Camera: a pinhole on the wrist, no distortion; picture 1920 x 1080 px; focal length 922.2 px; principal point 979.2 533.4 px. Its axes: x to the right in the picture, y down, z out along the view. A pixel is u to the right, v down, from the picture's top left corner.
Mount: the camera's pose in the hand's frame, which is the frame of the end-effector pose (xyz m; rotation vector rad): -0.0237 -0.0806 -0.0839 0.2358 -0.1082 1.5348
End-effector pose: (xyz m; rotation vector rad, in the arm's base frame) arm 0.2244 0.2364 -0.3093 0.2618 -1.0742 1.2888
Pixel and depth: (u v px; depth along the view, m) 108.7 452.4 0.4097
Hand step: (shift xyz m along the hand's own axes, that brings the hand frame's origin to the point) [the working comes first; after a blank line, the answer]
In the camera's frame: -0.3867 -0.0360 0.4097

0.0298 -0.5483 0.2277
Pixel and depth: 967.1 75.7 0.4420
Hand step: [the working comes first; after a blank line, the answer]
In the camera's frame: -0.0058 -0.2194 0.4420

0.2290 -0.1872 0.3263
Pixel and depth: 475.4 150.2 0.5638
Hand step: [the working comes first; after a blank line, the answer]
In the camera's frame: -0.3080 -0.2343 0.5638

0.2422 -0.5090 0.3780
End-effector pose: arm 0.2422 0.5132 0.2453 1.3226 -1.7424 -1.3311
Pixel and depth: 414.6 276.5 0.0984
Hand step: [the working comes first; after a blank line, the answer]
In the camera's frame: -0.0602 -0.0274 0.0984

0.0090 -0.1614 -0.0036
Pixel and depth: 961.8 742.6 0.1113
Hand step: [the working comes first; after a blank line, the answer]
In the camera's frame: -0.0021 0.0252 0.1113

-0.0403 -0.1065 0.0260
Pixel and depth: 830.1 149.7 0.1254
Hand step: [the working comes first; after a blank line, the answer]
In the camera's frame: -0.0203 -0.0522 0.1254

0.0373 -0.1288 0.0293
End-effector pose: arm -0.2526 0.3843 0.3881 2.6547 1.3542 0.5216
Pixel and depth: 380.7 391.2 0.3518
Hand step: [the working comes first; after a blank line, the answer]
In the camera's frame: -0.2283 -0.0542 0.3518

0.0493 -0.3814 0.2042
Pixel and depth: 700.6 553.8 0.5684
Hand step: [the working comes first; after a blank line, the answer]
In the camera's frame: -0.1717 0.0126 0.5684

0.0016 -0.3724 0.4328
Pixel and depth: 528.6 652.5 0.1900
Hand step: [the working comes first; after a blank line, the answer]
In the camera's frame: -0.0928 0.0245 0.1900

-0.0368 -0.2123 0.0828
